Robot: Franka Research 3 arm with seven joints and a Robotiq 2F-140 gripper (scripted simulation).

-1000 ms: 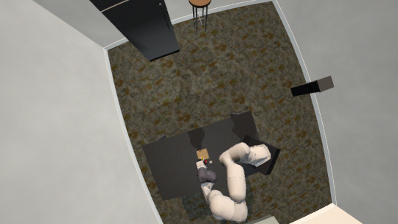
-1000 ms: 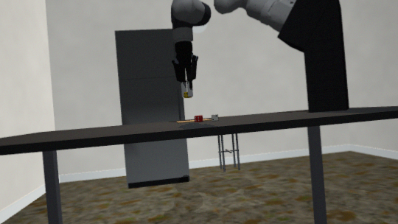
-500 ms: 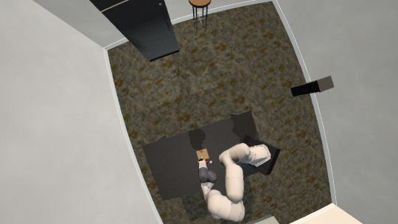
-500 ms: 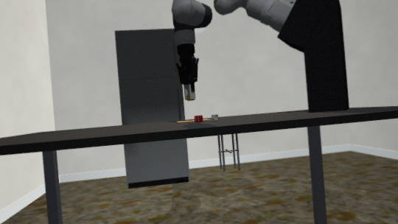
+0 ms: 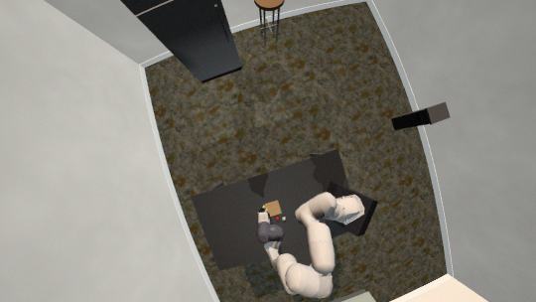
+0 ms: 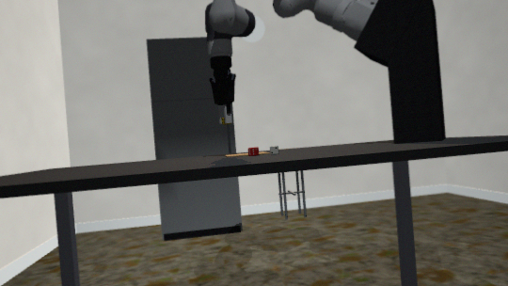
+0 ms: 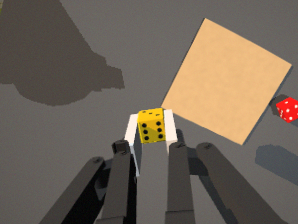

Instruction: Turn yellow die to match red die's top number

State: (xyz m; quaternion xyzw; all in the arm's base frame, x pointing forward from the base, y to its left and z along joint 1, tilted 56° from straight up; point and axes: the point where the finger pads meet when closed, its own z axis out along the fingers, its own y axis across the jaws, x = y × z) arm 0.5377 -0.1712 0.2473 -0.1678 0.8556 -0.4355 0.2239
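Now: the yellow die 20 mm below my hand. Also, from my hand: white die 240 mm to the left, 140 mm below, 40 mm behind; then red die 190 mm to the left, 140 mm below, 10 mm ahead; then tan mat 150 mm below, 90 mm to the left, 20 mm behind.
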